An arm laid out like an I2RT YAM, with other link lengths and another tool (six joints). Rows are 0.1 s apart.
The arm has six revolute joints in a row. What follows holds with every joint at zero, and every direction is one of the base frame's.
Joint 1 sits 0.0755 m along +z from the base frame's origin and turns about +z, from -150.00 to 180.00 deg.
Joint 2 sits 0.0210 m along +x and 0.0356 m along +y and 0.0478 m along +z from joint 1 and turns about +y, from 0.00 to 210.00 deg.
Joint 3 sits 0.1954 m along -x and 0.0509 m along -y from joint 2 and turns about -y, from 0.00 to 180.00 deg.
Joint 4 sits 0.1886 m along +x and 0.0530 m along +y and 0.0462 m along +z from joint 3 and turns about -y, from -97.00 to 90.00 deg.
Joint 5 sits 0.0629 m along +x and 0.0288 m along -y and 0.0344 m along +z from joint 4 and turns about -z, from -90.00 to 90.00 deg.
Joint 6 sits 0.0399 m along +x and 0.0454 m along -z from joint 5 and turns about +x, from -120.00 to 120.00 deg.
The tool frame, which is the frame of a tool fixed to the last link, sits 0.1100 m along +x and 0.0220 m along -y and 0.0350 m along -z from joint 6; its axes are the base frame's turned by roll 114.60, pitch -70.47 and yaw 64.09 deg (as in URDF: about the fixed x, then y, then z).
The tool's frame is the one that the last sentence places.
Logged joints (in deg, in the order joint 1, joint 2, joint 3, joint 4, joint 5, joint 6), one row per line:
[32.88, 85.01, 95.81, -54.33, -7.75, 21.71]
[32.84, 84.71, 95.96, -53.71, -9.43, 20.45]
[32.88, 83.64, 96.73, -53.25, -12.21, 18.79]
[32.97, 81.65, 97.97, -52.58, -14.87, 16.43]
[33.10, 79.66, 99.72, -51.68, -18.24, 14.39]
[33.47, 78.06, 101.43, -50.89, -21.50, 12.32]
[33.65, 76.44, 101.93, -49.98, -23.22, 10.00]
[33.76, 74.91, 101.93, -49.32, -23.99, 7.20]
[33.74, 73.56, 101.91, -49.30, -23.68, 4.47]
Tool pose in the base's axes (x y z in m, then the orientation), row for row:
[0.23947, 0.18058, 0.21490, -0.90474, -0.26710, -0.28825, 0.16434]
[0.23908, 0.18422, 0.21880, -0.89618, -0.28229, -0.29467, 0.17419]
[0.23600, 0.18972, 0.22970, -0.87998, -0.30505, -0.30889, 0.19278]
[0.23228, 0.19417, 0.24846, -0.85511, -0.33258, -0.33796, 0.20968]
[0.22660, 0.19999, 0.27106, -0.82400, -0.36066, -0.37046, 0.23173]
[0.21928, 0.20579, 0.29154, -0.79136, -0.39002, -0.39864, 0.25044]
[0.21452, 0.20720, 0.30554, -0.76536, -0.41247, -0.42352, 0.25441]
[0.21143, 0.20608, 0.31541, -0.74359, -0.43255, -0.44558, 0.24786]
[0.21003, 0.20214, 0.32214, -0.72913, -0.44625, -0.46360, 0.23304]
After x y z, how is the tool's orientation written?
As a quaternion, x y z w.
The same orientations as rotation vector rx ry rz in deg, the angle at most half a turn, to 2 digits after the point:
[-147.75, -43.62, -47.07]
[-145.56, -45.85, -47.86]
[-141.49, -49.05, -49.67]
[-136.25, -52.99, -53.85]
[-129.77, -56.80, -58.34]
[-123.42, -60.83, -62.17]
[-119.12, -64.20, -65.92]
[-116.13, -67.55, -69.59]
[-114.75, -70.23, -72.96]

